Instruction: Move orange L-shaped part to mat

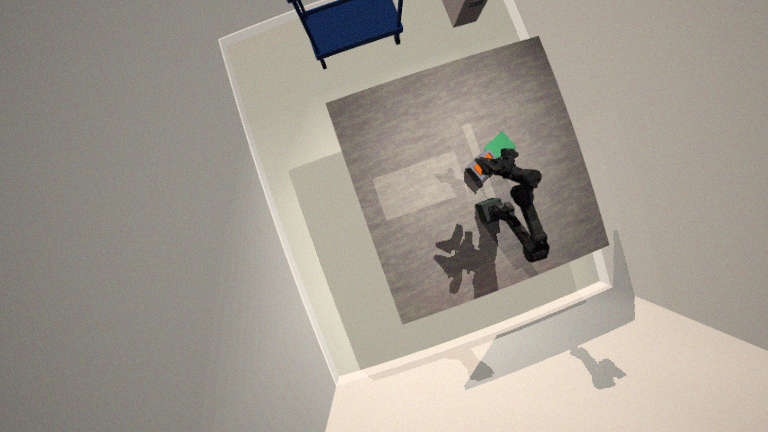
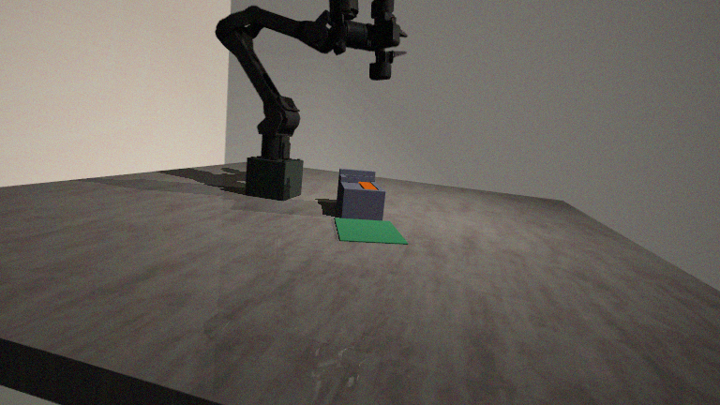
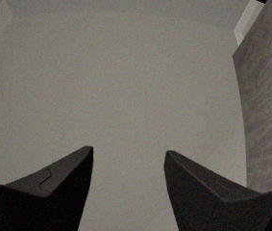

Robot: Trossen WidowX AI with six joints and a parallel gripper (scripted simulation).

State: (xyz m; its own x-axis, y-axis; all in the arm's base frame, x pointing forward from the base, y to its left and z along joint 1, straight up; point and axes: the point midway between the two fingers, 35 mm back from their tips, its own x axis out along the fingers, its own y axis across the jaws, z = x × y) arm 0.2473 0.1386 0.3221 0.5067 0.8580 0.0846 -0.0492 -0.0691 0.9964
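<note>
Right now the orange L-shaped part is 2 cm behind my gripper tip, 16 cm to the right of it and 37 cm below it. Round my gripper tip: green mat (6 cm ahead, 31 cm to the right, 43 cm below).
</note>
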